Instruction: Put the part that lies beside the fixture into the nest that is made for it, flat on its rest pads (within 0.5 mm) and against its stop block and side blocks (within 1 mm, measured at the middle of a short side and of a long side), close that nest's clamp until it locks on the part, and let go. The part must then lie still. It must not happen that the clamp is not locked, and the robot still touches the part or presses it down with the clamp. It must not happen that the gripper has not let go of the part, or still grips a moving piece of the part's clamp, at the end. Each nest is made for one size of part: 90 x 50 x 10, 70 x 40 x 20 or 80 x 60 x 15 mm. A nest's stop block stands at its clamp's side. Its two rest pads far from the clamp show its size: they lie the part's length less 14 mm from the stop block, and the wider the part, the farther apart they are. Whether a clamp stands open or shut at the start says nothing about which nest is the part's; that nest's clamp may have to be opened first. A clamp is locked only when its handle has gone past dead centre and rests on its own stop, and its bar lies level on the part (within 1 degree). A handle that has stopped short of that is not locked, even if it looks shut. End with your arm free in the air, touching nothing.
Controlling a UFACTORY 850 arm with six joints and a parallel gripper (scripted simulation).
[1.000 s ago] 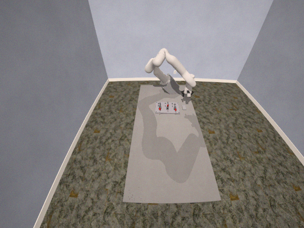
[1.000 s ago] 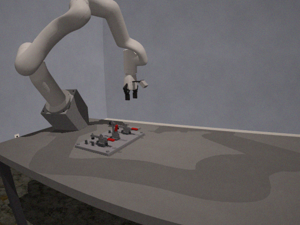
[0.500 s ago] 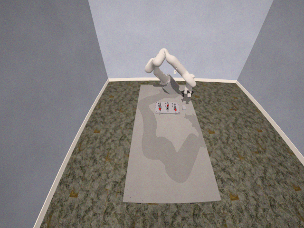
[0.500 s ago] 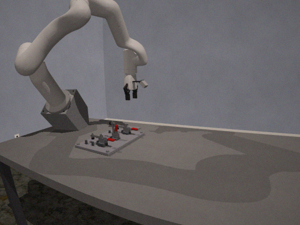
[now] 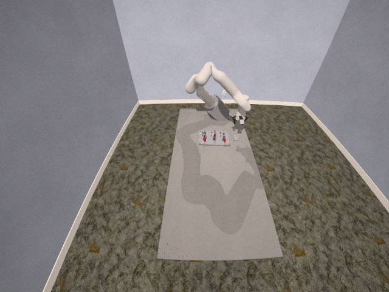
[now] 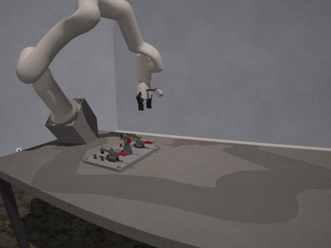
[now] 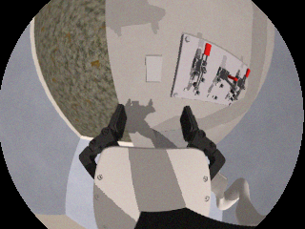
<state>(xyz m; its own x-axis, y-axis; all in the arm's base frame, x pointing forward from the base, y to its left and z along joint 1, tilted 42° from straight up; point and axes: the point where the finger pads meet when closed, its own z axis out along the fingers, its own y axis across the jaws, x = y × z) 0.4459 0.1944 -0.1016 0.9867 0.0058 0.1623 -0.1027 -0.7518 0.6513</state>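
The part lies 21 cm below my hand. From my hand the other things lie so: fixture plate 2 cm behind, 25 cm to the right, 21 cm below.
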